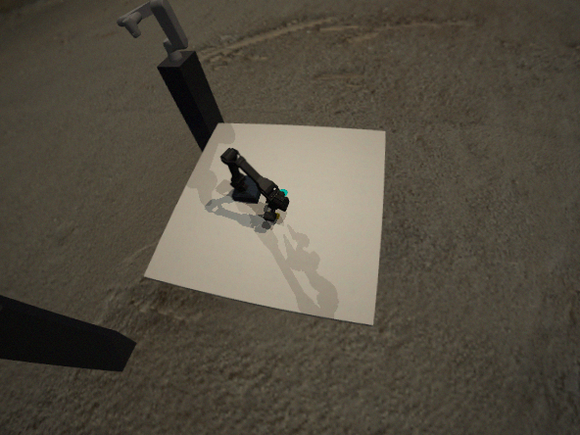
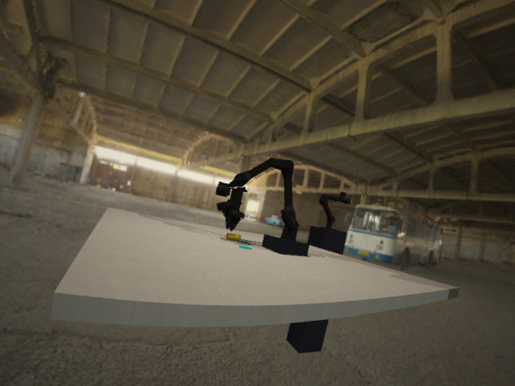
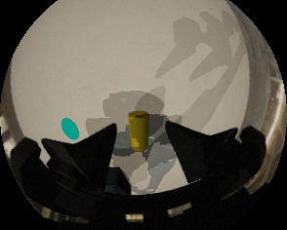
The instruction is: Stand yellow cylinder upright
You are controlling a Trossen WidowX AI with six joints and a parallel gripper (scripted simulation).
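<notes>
Right now the yellow tall cylinder is 30 mm below my gripper tip and 30 mm behind it. Also, from my gripper tip: cyan circle 170 mm to the left, 50 mm below, 40 mm behind.
</notes>
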